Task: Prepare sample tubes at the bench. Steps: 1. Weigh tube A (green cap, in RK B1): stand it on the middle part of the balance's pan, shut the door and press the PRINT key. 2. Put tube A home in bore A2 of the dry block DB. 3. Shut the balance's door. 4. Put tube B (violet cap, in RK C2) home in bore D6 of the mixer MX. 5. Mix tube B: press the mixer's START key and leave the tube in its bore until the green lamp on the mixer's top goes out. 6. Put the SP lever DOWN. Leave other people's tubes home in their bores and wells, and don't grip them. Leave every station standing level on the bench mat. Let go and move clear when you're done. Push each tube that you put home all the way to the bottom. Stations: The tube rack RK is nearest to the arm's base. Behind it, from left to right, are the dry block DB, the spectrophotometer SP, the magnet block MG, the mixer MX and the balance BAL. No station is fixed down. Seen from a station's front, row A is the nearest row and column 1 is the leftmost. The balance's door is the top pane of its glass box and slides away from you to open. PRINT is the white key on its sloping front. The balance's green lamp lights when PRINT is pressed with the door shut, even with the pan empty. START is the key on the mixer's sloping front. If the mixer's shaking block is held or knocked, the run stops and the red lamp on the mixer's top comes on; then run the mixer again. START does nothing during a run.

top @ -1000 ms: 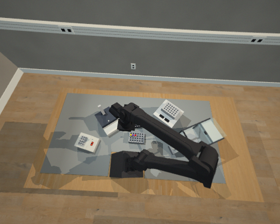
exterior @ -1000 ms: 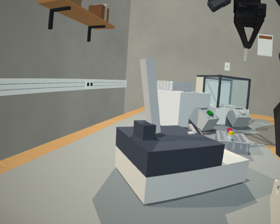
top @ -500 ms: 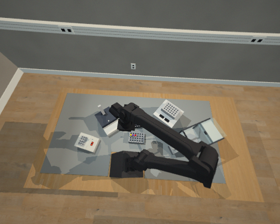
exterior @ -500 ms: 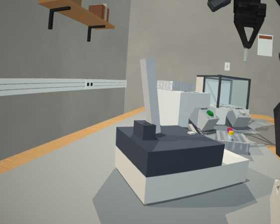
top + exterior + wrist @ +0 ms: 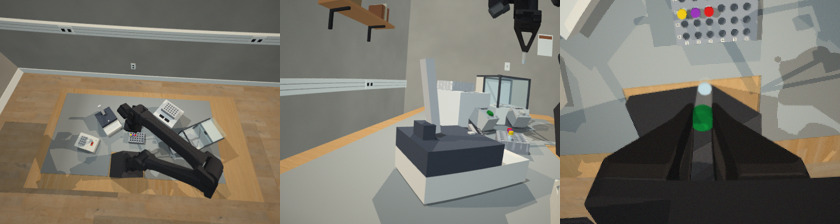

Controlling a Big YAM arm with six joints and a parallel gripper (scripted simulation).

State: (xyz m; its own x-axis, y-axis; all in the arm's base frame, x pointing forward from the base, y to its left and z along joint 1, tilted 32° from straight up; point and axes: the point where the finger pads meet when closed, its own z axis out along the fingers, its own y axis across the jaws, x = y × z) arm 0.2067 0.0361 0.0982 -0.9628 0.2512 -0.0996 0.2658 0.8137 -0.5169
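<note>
My gripper is now 70 mm past the eight-sided pan, 440 mm to the left of it and 190 mm above it. Also, from my hand: rack RK (10 mm ahead, 20 mm to the right, 260 mm below); violet-capped tube B (20 mm ahead, 10 mm to the left, 240 mm below); green start key (50 mm ahead, 180 mm to the right, 200 mm below).
</note>
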